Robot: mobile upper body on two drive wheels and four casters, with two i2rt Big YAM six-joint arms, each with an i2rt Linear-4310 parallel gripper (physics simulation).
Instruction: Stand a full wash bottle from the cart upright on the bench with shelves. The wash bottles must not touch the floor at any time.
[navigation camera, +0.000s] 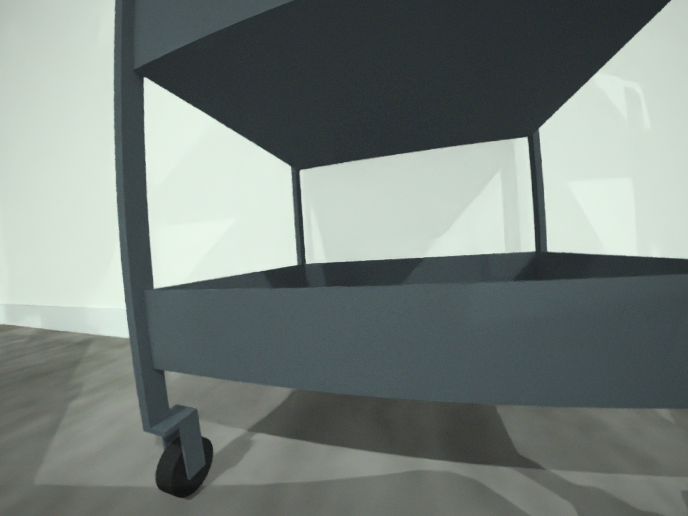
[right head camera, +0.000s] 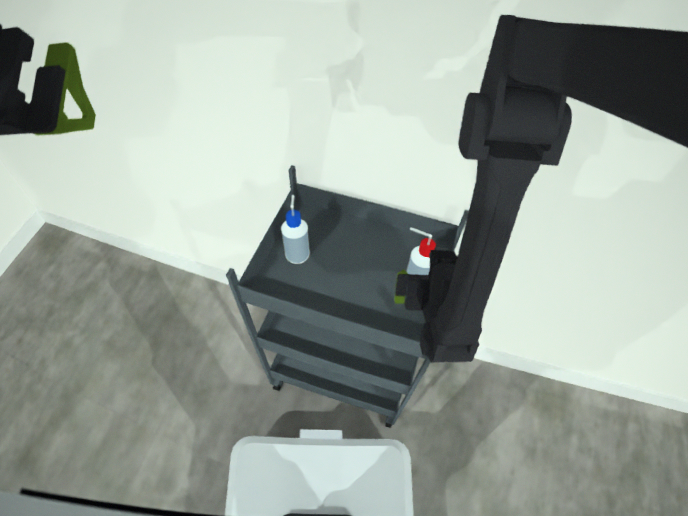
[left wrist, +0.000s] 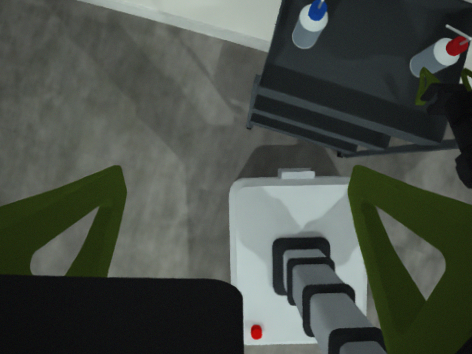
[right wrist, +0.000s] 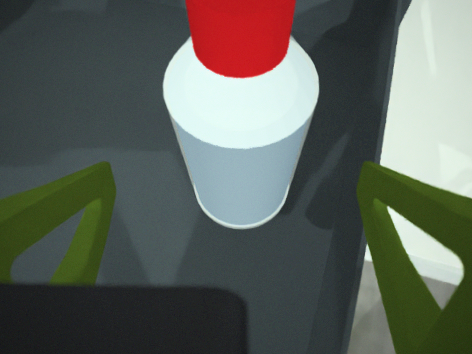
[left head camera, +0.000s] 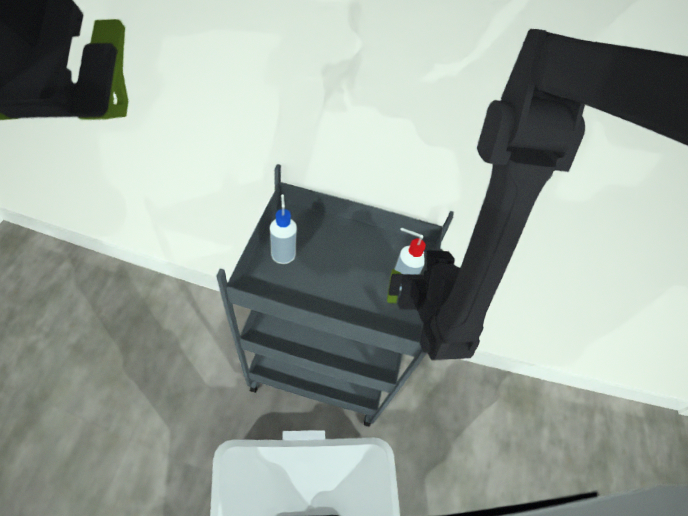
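A wash bottle with a red cap [left head camera: 410,259] [right head camera: 419,262] [left wrist: 434,57] [right wrist: 240,110] stands upright on the cart's top tray at the right; its grey-blue fill reaches the shoulder. A similarly filled wash bottle with a blue cap [left head camera: 283,244] [right head camera: 295,244] [left wrist: 307,31] stands upright at the left of the grey cart [left head camera: 322,319] [right head camera: 333,319] [navigation camera: 416,338]. My right gripper [left wrist: 442,69] [right wrist: 236,175] is open, low at the near side of the red-capped bottle, which appears between its spread fingers in the right wrist view. My left gripper [left wrist: 237,178] is open and empty, away from the cart. The bench does not show.
A pale wall stands behind the cart. The cart has raised tray rims, corner posts and lower shelves. The robot's white base [left head camera: 250,472] [right head camera: 266,472] [left wrist: 255,220] is in front of the cart. A cart wheel [navigation camera: 185,467] rests on the floor.
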